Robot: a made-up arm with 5 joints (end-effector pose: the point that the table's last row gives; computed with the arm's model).
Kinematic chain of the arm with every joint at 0, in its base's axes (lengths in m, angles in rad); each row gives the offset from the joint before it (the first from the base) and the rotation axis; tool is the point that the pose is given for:
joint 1: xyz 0 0 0.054 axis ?
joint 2: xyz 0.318 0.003 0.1 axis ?
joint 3: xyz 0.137 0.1 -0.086 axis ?
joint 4: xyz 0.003 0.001 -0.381 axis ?
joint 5: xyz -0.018 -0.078 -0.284 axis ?
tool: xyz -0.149 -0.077 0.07
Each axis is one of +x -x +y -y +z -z.
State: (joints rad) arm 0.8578 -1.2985 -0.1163 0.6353 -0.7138
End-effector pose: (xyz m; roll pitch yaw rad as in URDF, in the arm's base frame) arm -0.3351 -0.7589 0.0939 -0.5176 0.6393 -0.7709
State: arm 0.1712 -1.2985 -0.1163 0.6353 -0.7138
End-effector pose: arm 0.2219 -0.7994 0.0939 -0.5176 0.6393 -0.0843
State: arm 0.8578 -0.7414 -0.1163 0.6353 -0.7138
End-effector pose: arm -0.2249 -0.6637 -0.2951 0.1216 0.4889 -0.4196
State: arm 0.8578 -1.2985 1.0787 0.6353 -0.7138
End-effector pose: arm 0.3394 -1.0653 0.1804 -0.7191 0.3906 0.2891
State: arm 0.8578 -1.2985 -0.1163 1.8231 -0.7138
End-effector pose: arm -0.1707 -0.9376 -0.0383 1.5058 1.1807 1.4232
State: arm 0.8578 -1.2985 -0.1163 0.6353 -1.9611
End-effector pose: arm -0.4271 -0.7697 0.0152 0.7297 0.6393 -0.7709
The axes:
joint 1: -z
joint 2: +x
joint 3: -y
joint 4: +z
joint 5: -x

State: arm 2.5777 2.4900 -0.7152 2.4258 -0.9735
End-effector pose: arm 0.0369 -0.4122 0.8415 -1.2412 -0.0045 1.5286
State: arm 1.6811 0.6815 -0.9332 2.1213 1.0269
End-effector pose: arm 0.3190 -0.1217 -0.2672 -0.6144 -1.0418 0.5547
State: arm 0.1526 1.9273 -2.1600 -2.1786 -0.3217
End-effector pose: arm -0.0978 -0.3821 0.3663 -0.6706 1.2082 -0.6156
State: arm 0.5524 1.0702 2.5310 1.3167 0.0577
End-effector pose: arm 0.3663 -0.7512 0.2880 -3.0833 -1.1638 1.5655
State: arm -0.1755 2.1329 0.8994 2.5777 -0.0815
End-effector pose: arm 1.0243 0.3457 0.4280 -2.0822 -0.9356 2.8351
